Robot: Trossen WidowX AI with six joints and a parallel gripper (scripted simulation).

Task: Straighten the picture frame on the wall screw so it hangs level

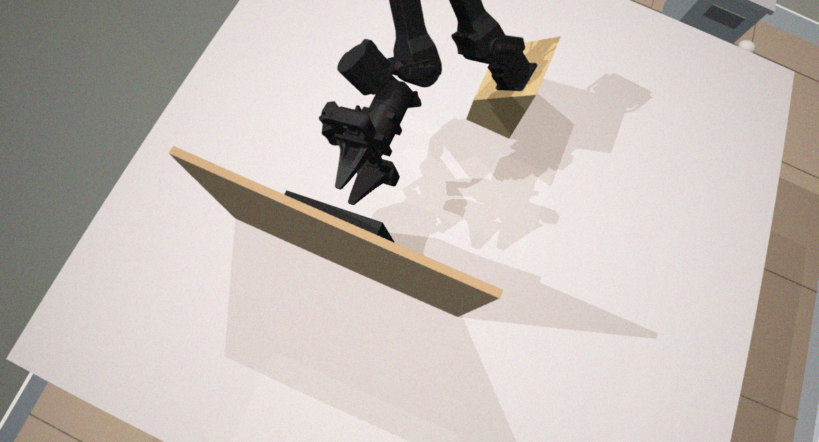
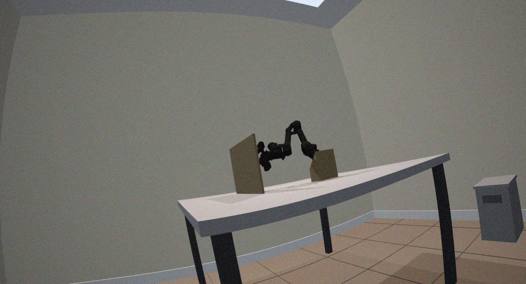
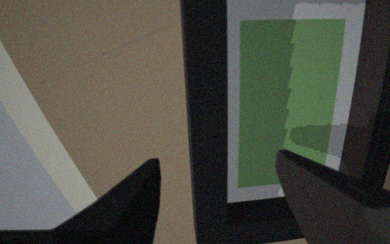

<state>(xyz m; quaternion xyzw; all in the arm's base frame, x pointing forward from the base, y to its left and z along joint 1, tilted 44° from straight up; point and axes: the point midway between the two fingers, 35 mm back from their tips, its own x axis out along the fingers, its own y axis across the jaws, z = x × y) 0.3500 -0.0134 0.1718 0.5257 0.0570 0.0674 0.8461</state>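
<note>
My gripper tip is 4 cm short of the black picture frame, 2 cm to the right of it and 5 cm above it. The rest, counted from my gripper tip: wooden wall panel (5 cm ahead, 3 cm to the left, 6 cm below).
</note>
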